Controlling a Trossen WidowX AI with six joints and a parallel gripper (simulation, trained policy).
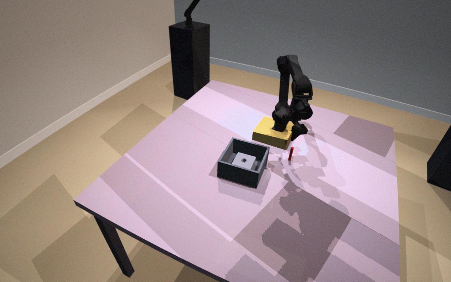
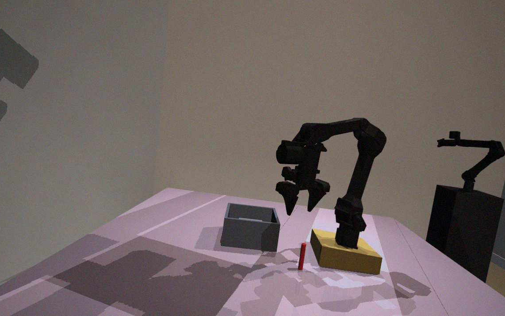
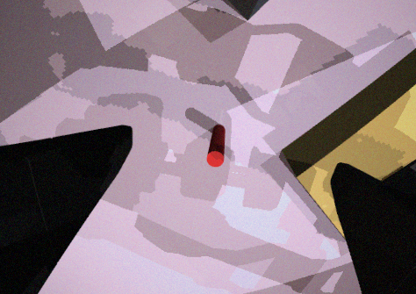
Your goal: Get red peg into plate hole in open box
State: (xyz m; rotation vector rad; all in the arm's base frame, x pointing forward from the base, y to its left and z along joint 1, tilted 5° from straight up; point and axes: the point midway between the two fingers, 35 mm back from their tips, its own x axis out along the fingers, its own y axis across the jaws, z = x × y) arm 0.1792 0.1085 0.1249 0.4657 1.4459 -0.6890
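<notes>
My gripper tip is 30 mm past the red peg, 30 mm to the right of it and 120 mm above it. The rest, counted from my gripper tip: light grey plate: 160 mm ahead, 130 mm to the right, 120 mm below; then dark grey box: 160 mm ahead, 130 mm to the right, 140 mm below.
</notes>
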